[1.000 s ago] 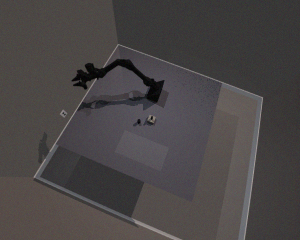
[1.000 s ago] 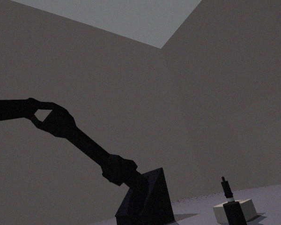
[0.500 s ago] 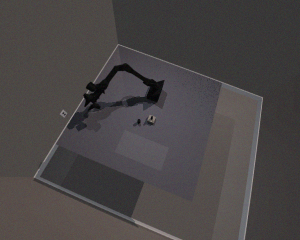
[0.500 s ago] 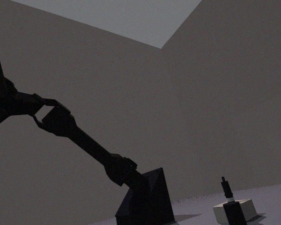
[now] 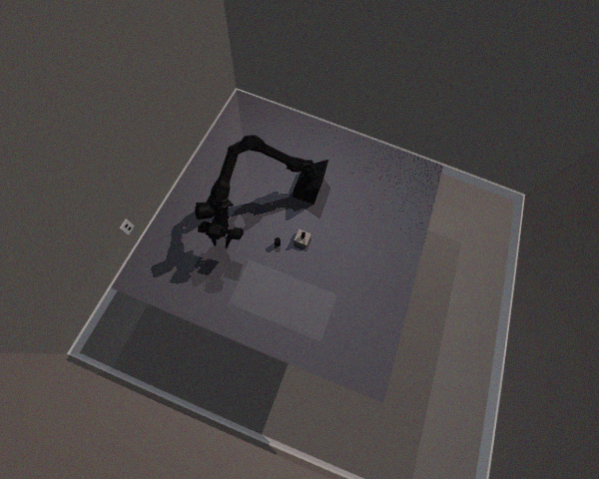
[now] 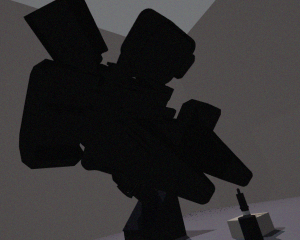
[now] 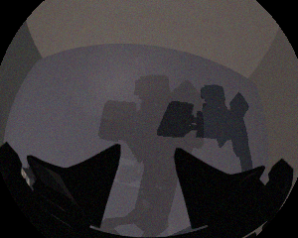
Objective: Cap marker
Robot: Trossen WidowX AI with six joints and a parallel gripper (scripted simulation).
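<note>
The marker cap is 12 cm behind my gripper tip, 23 cm to the left of it and 8 cm below it. The rest, counted from my gripper tip: holder block: 17 cm behind, 34 cm to the left, 9 cm below.
</note>
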